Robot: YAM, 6 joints.
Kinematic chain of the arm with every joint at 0, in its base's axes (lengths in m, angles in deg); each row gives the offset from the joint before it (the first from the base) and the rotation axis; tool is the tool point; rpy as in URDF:
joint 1: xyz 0 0 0.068 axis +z
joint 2: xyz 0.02 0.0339 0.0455 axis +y
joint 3: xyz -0.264 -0.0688 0 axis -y
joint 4: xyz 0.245 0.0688 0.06 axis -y
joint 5: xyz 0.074 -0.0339 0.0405 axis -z
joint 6: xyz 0.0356 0 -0.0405 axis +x
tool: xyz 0 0 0 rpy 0 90 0
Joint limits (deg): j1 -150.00..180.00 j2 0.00..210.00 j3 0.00..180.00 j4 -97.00..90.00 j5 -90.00..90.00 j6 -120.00..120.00
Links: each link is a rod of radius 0.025 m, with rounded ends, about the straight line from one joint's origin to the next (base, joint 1, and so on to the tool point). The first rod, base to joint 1, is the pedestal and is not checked.
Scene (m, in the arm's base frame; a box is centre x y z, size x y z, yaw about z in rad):
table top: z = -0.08
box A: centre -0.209 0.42 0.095 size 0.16 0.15 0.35 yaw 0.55
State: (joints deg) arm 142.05 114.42 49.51 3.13 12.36 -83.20
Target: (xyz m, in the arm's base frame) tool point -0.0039 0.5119 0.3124
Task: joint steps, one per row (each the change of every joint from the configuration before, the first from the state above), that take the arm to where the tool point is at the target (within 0.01 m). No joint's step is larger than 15 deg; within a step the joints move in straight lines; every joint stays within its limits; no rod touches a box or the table.
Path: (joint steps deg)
1: -3.59 -10.78 10.76 13.83 -0.99 -7.26
2: -3.59 -10.78 10.75 13.84 -0.99 -7.26
3: -3.59 -10.77 10.76 13.83 -0.99 -7.26
4: -13.31 12.66 6.27 -9.16 1.34 7.26
5: -13.30 12.67 6.28 -9.17 1.34 7.26
6: -13.31 12.66 6.28 -9.16 1.33 7.26

